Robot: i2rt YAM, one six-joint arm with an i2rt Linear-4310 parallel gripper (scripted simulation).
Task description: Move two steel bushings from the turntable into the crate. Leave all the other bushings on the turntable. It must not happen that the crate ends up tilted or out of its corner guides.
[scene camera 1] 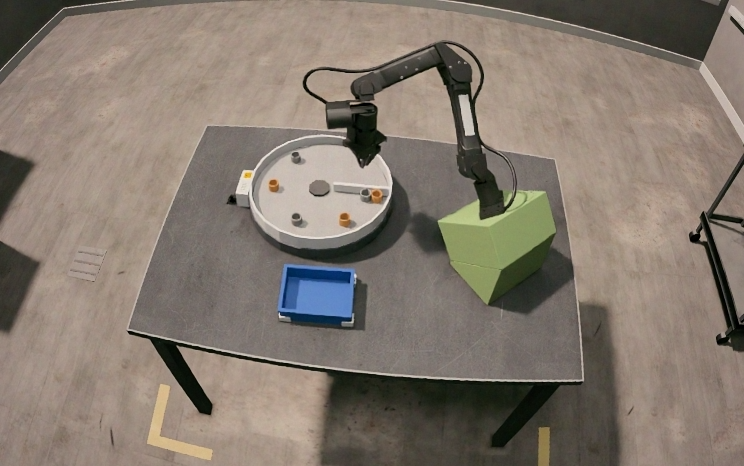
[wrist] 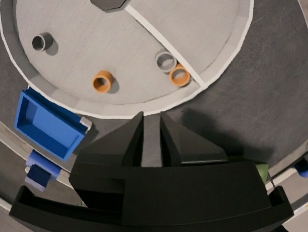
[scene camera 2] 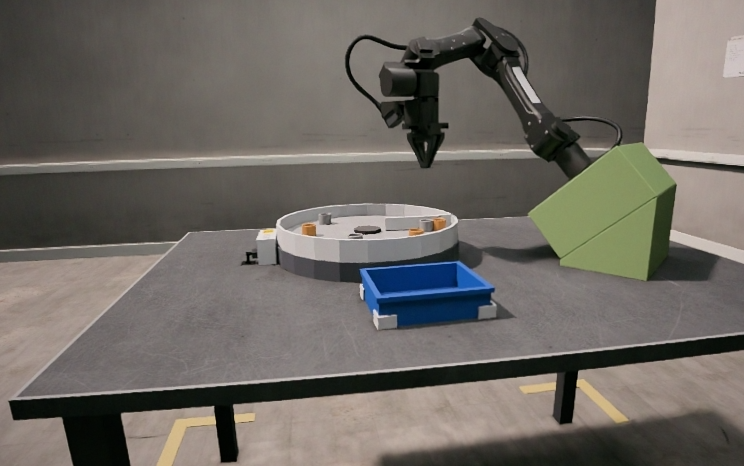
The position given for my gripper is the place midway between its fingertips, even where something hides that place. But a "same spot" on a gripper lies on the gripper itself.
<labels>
my gripper: scene camera 1 363, 166; wrist; scene camera 2
blue crate: scene camera 1 314, 291; wrist 55, 136; scene camera 2 425, 293
same spot on my gripper: (scene camera 2: 426, 160) = (wrist: 138, 140)
same spot on round turntable: (wrist: 83, 45) = (scene camera 1: 322, 214)
</labels>
